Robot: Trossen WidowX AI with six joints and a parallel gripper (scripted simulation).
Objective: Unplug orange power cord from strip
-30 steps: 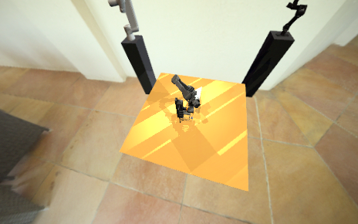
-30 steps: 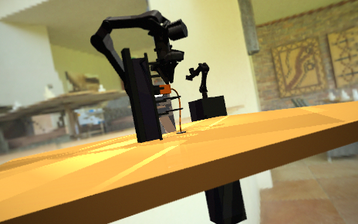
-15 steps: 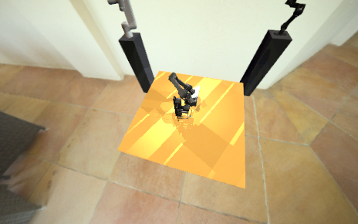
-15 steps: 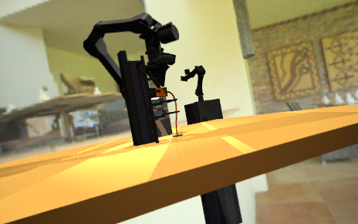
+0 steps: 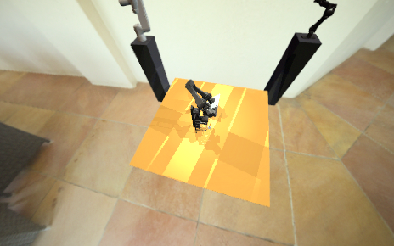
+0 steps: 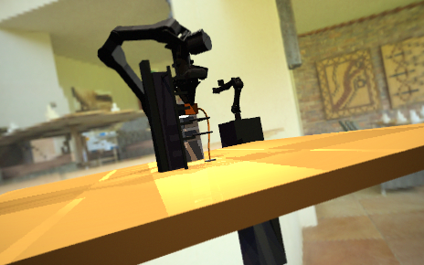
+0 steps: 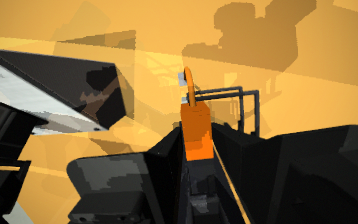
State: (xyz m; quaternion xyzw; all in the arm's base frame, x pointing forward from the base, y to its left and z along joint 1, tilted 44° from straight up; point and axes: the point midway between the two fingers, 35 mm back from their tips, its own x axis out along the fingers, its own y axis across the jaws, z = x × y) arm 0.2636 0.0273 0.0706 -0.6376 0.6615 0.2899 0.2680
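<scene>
The orange plug lies 20 mm to the right of my gripper tip.
</scene>
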